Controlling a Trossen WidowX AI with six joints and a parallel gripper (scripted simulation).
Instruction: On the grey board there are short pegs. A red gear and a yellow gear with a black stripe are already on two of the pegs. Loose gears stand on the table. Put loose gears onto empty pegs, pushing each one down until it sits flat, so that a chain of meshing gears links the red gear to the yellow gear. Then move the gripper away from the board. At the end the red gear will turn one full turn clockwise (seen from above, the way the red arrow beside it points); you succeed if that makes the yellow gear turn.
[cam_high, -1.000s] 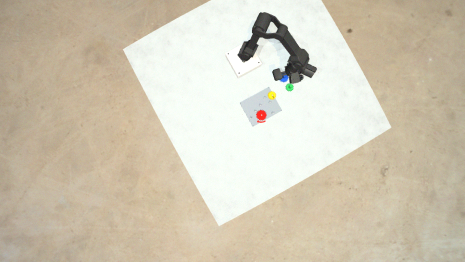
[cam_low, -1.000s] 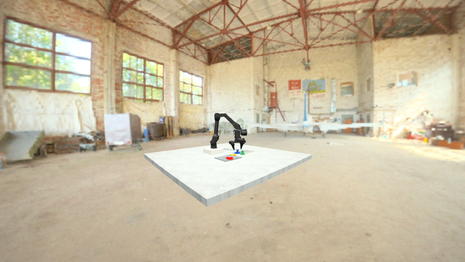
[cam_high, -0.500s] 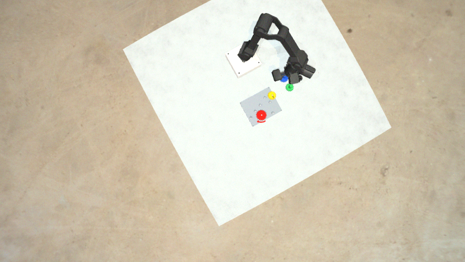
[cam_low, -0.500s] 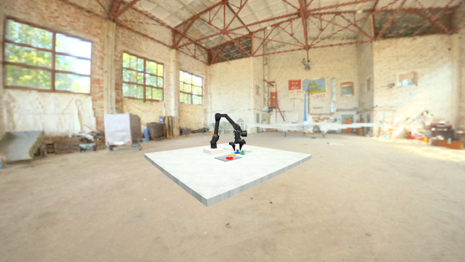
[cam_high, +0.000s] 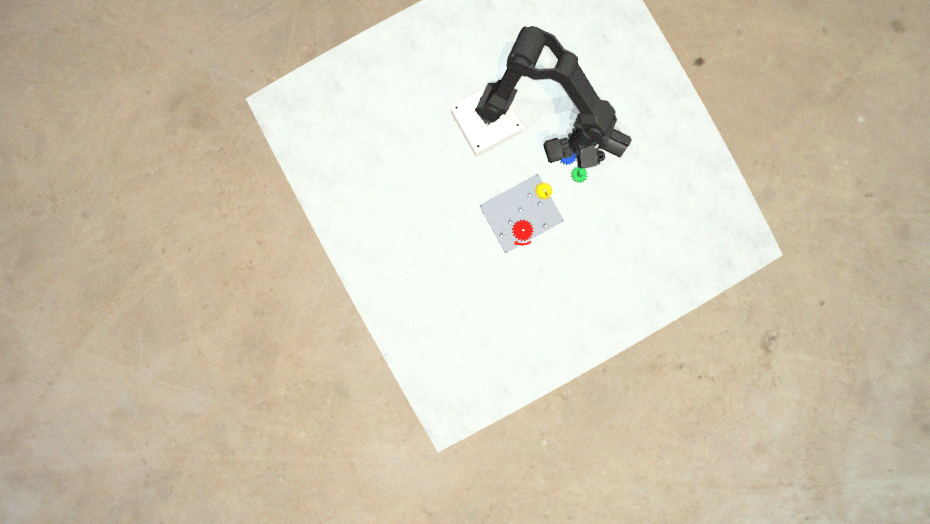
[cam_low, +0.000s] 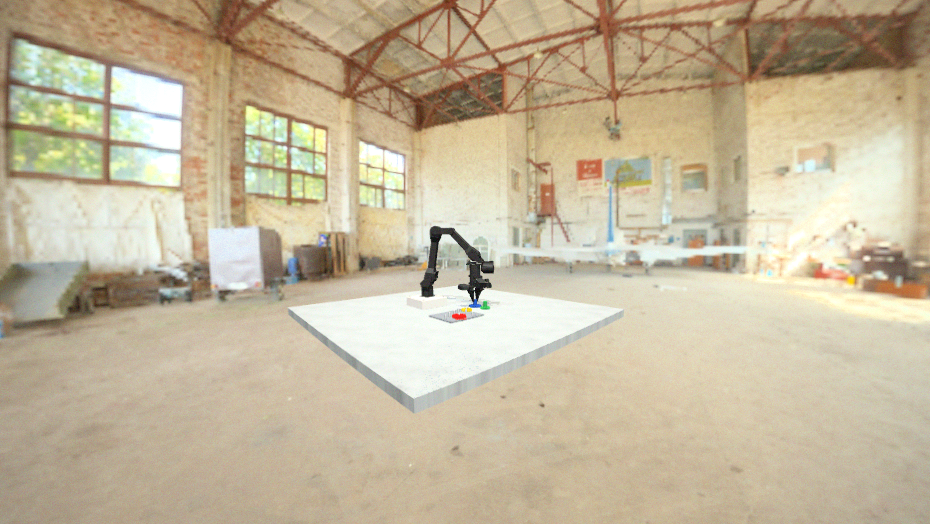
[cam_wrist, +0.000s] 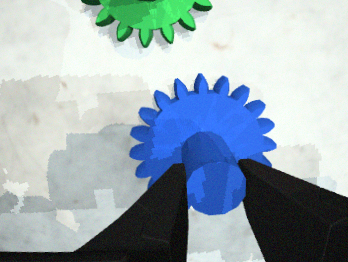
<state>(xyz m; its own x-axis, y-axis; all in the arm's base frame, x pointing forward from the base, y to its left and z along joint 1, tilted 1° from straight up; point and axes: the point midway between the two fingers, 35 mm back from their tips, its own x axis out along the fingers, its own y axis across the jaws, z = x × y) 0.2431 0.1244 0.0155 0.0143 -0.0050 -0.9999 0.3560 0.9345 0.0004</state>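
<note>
The small green gear is 7 cm ahead of my gripper tip, 1 cm to the right of it and 1 cm below it. Also, from my gripper tip: red gear: 10 cm ahead, 26 cm to the right, 1 cm below; then large blue gear: 1 cm below.
</note>
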